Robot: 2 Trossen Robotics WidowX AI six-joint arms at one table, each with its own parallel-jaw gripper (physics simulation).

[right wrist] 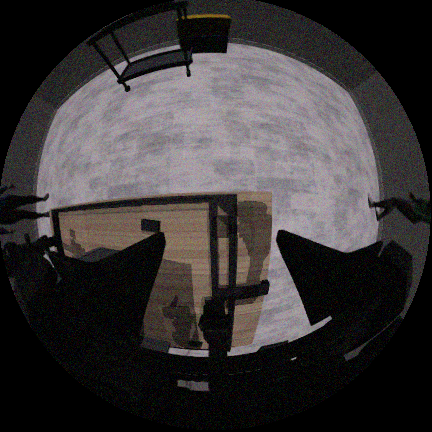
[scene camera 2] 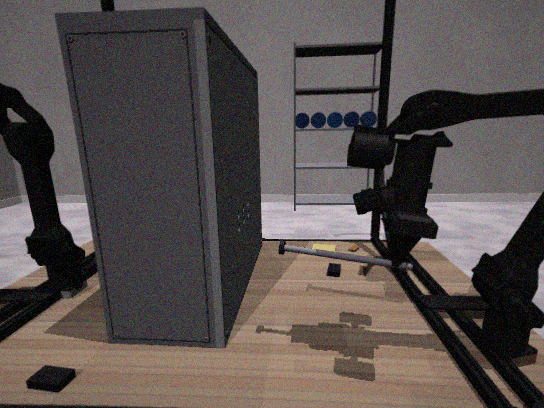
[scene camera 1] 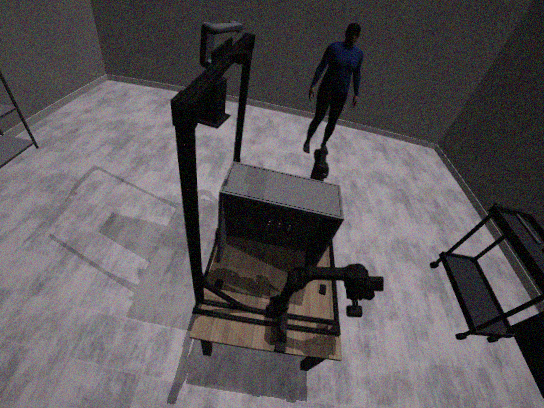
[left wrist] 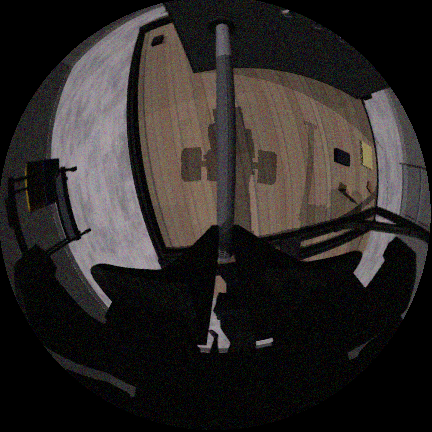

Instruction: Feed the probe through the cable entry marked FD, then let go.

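Seen in the pictures: left gripper, fingertip midpoint: [right wrist: 44,250] [scene camera 2: 394,264] [left wrist: 224,230]; right gripper, fingertip midpoint: [right wrist: 222,237] [scene camera 1: 350,303]; left arm's base, link origin: [right wrist: 54,240] [scene camera 2: 504,343] [left wrist: 237,277]; right arm's base, link origin: [right wrist: 214,305] [scene camera 2: 66,284] [scene camera 1: 272,312].
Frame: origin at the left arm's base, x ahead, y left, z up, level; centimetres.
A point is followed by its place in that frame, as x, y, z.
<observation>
The grey cabinet [scene camera 1: 282,190] @(50.1, -44.7, 54.5) [scene camera 2: 150,200] @(57.9, -18.1, 26.1) [left wrist: 280,47] stands on the table. Its dark panel carries a small cluster of cable entries [scene camera 2: 243,216] @(39.6, -35.0, 17.2) with pale marks; the letters are unreadable, so I cannot tell which is FD. My left gripper [scene camera 2: 400,261] @(18.5, -6.0, 14.5) [left wrist: 224,230] @(18.5, -6.0, 14.5) is shut on the grey rod-like probe [scene camera 2: 340,255] @(26.6, -9.9, 15.6) [left wrist: 225,125] @(24.6, -9.3, 15.7) near its rear end. The probe is held above the table, slightly tilted, its dark head toward the panel and apart from it in scene camera 2. My right gripper [scene camera 1: 370,295] [right wrist: 222,237] @(93.8, -17.3, 25.2) is open and empty, on the cabinet's other side.
A small black block [scene camera 2: 334,270] @(15.0, -35.6, -0.5) [left wrist: 341,156] @(14.6, -36.4, -0.5) and a yellow note [scene camera 2: 324,247] @(10.1, -53.2, -0.9) [left wrist: 366,154] @(11.0, -52.0, -0.9) lie on the table beyond the probe. Another black block [scene camera 2: 51,378] @(74.5, -13.4, -0.5) lies at the lower left in scene camera 2. A tall black post [scene camera 1: 189,200] @(72.6, -82.8, 72.9) rises beside the table.
</observation>
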